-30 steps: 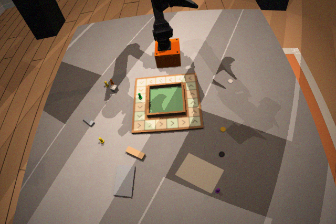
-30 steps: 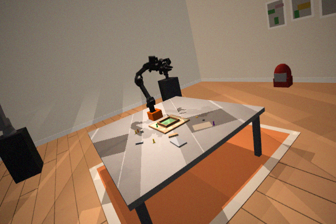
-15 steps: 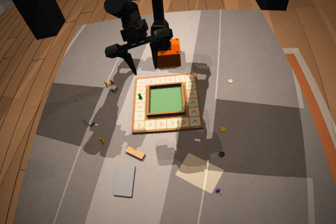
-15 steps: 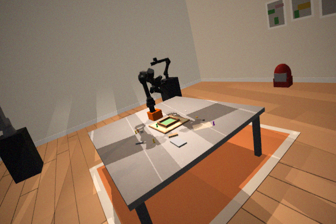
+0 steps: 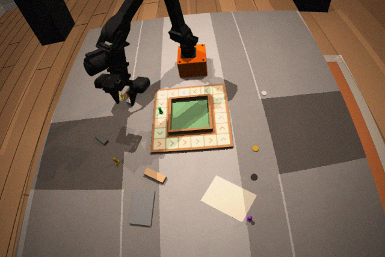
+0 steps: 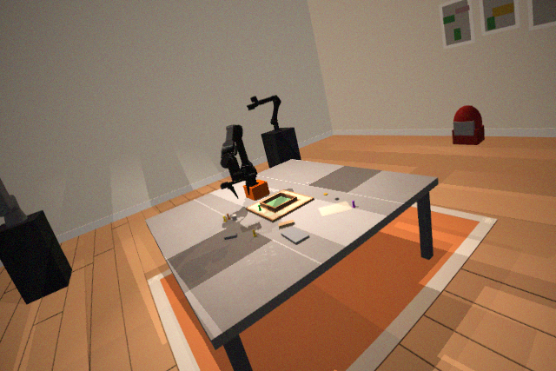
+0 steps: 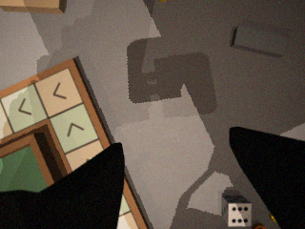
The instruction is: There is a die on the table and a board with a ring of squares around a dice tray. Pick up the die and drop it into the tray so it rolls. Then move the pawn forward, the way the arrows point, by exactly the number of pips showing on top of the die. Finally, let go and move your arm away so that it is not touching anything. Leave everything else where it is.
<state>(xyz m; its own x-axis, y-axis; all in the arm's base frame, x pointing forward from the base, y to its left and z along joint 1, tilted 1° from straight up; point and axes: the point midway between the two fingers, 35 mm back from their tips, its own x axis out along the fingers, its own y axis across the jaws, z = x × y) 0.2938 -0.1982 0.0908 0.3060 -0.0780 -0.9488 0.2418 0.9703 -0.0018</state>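
My gripper tip is 12 cm past the white die, 4 cm to the left of it and 13 cm above it. Round my gripper tip: wooden block 20 cm ahead, 9 cm to the left, 14 cm below; then green pawn 5 cm behind, 9 cm to the left, 12 cm below; then green tray 3 cm behind, 21 cm to the left, 14 cm below.
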